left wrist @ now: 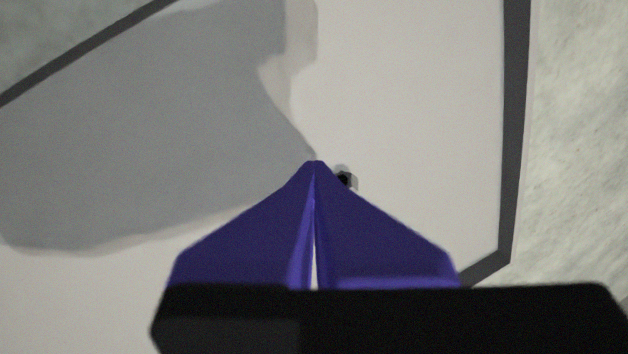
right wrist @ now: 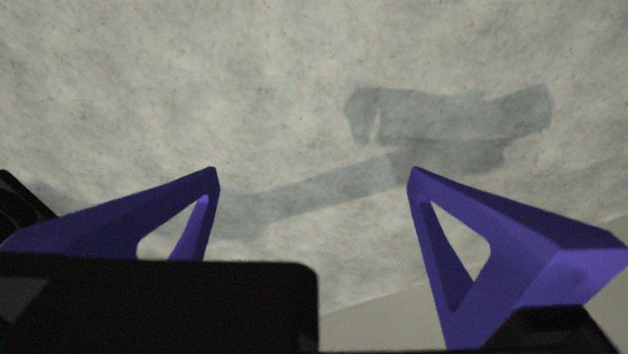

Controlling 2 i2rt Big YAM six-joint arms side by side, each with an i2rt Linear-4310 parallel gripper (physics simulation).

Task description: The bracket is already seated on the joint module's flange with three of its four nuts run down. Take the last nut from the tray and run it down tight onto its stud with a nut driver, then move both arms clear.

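Frame: origin at the left arm's base, x ahead, y left, z up, level; centimetres.
Seen in the pictures: left gripper, between the fingertips: [left wrist: 314, 175]; right gripper, between the fingertips: [right wrist: 313, 177]; right arm's base, origin of its link: [right wrist: 19, 199].
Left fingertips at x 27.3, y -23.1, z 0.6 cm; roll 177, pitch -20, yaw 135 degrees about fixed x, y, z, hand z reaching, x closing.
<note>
Pixels of each thing's top centre, then the offset from my left fingertips to it. "*": a spot on its surface instead. Level surfaces: height alone.
- small nut, centre of its top: [left wrist: 350, 196] dz +0.9, dx -0.3, dy +1.2 cm
- pale tray, a spot on its surface: [left wrist: 515, 125] * dz +0.5, dx -6.7, dy +6.0 cm
- table, height of its surface: dz -0.6 cm
My left gripper [left wrist: 314, 175] is shut, with its two purple fingertips meeting and no nut between them. A small nut [left wrist: 351, 179] with a dark hole lies on the pale tray [left wrist: 515, 125], just right of the left fingertips in the left wrist view. The right finger hides part of it. My right gripper [right wrist: 313, 177] is open and empty, with its fingers wide apart above the mottled pale table. The bracket, the joint module, the studs and the nut driver do not show in either wrist view.
The tray's dark rim runs down the right side and across the upper left of the left wrist view. A large arm shadow falls on the tray. Shadows also fall on the table [right wrist: 150, 75] under the right gripper. A dark object [right wrist: 22, 200] shows at the right wrist view's left edge.
</note>
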